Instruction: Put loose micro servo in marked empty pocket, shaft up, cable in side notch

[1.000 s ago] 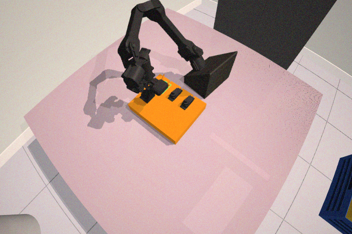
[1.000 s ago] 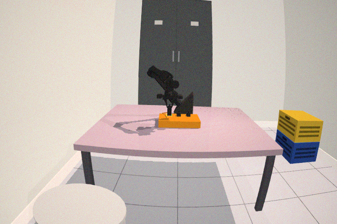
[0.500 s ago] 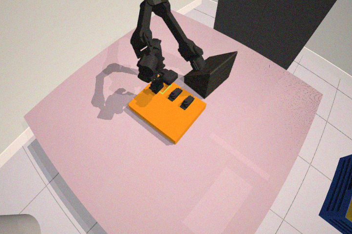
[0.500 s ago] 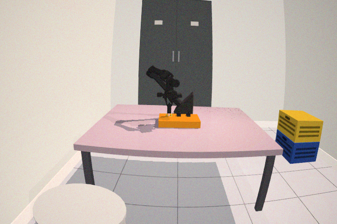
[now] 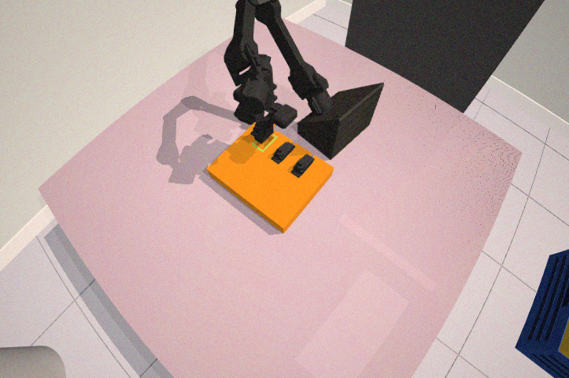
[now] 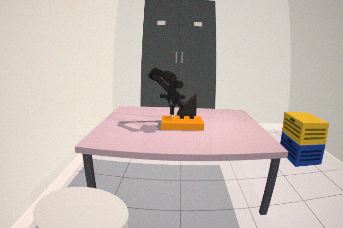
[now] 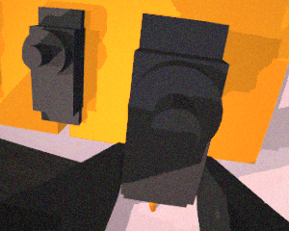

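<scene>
Now: the orange deck 110 mm ahead of my gripper tip, 90 mm to the left of it and 100 mm below it.
</scene>
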